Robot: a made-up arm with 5 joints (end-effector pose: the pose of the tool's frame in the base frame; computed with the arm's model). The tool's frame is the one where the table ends. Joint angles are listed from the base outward.
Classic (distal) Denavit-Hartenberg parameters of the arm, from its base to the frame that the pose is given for. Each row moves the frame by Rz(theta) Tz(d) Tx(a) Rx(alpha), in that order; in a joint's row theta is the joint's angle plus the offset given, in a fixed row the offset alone. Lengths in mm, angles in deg.
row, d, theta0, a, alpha
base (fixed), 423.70, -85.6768, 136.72, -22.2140
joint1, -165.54, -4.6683, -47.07, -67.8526
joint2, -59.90, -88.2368, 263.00, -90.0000
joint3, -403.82, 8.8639, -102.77, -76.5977
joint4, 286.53, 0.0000, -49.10, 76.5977
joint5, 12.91, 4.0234, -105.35, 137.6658
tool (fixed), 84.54, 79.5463, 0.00, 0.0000
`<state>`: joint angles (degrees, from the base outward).
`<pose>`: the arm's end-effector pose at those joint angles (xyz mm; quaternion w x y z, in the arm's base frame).
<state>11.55 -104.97 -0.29 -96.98 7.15</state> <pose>-346.6 -66.1 -241.8 0.5981 -0.7303 0.1592 -0.2893</pose>
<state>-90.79 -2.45 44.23 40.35 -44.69</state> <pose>195.8 -184.2 45.0 0.3231 0.4672 -0.3761 0.7321</pose>
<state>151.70 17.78 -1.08 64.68 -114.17</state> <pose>129.8 -616.1 156.8 0.2718 -0.7911 -0.4313 0.3379</pose>
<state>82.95 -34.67 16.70 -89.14 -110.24</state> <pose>-574.7 -408.3 172.1 0.0408 -0.5155 -0.2584 0.8160</pose>
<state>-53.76 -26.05 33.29 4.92 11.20</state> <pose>169.8 40.5 -38.3 0.0992 -0.7215 -0.1085 -0.6766</pose>
